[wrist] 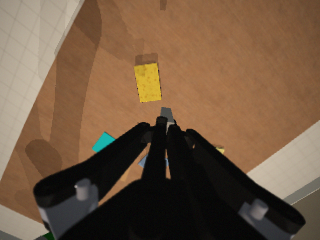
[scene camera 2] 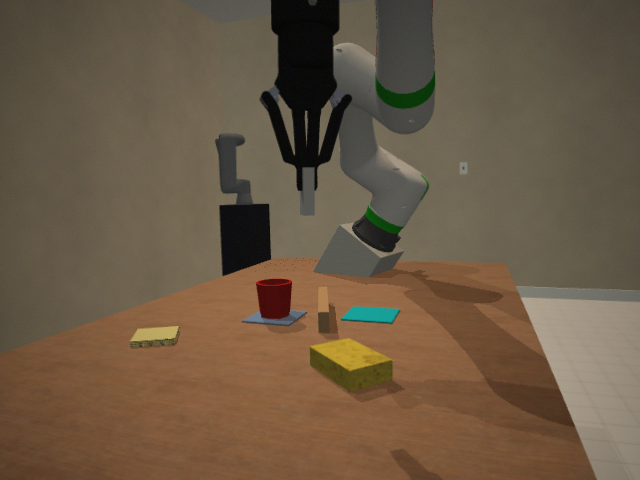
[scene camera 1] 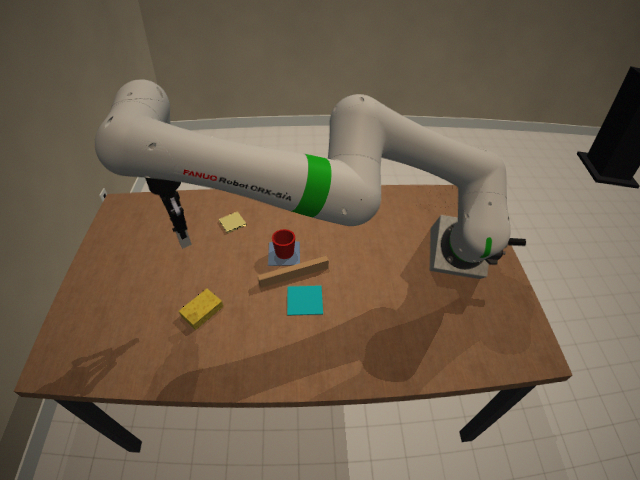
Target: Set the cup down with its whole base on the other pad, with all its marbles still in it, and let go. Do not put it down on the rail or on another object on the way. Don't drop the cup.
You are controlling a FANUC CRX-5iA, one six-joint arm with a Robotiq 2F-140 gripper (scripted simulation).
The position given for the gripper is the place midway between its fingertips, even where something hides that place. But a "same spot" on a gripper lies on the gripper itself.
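The gripper is visible in the wrist view (164, 115), in scene camera 2 and in scene camera 1. On the gripper, (scene camera 2: 306, 160) and (scene camera 1: 174, 226) are the same spot. A thick yellow sponge can be seen in the wrist view, in scene camera 2 (353, 366) and in scene camera 1. On the thick yellow sponge, (scene camera 1: 206, 304) and (wrist: 145, 89) are the same spot.
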